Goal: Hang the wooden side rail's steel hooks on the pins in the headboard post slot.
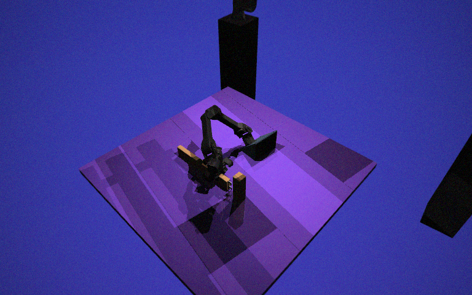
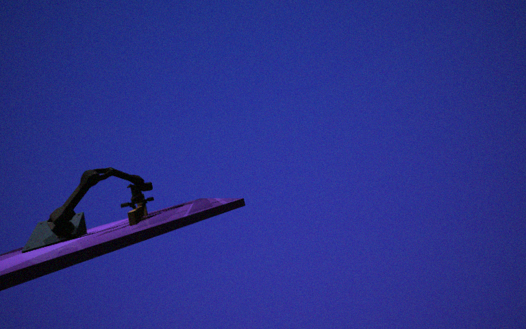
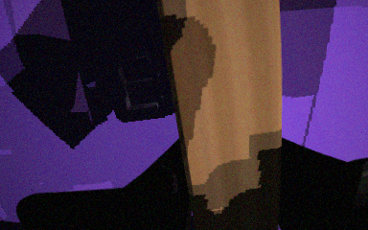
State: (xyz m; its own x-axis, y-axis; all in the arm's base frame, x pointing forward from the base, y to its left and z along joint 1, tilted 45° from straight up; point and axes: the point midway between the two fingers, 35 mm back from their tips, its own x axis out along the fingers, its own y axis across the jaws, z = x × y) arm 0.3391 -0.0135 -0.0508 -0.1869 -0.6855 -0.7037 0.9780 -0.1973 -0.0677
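Now: the wooden headboard post 16 cm to the left of my gripper tip, 5 cm above it and 2 cm ahead of it.
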